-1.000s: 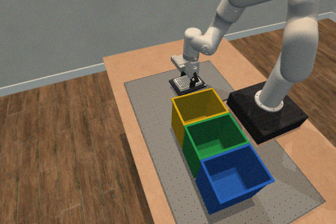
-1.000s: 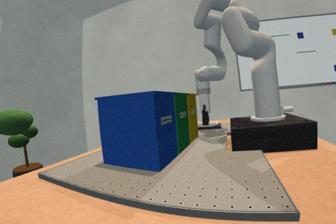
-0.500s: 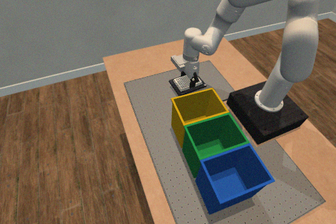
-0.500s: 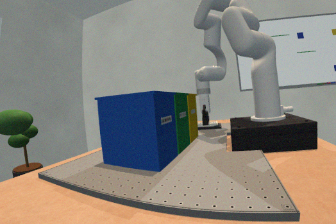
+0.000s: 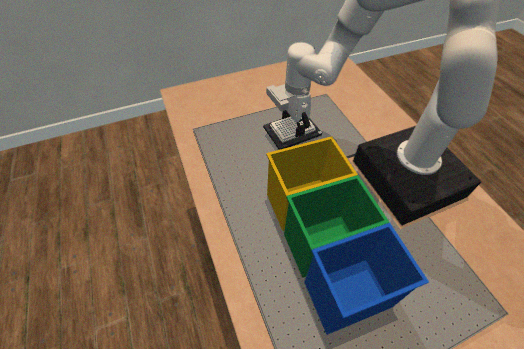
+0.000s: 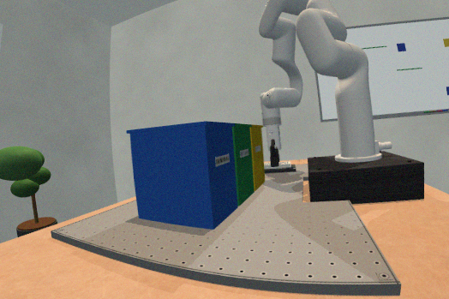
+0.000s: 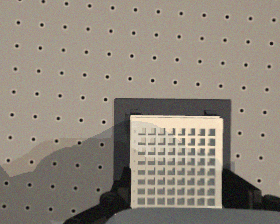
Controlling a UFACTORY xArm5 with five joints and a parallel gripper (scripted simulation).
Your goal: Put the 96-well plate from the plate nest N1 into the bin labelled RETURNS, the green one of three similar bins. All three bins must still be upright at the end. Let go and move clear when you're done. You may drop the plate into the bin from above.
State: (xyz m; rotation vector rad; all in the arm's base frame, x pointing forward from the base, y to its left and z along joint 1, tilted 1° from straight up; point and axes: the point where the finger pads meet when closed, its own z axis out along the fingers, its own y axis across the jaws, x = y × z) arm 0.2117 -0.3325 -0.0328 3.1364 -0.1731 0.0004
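Right now the nest frame is 30 mm below my hand. From my hand the other things lie so: yellow bin (140 mm ahead, 250 mm to the left, 60 mm above); green bin (170 mm ahead, 370 mm to the left, 60 mm above); white 96-well plate (10 mm below).
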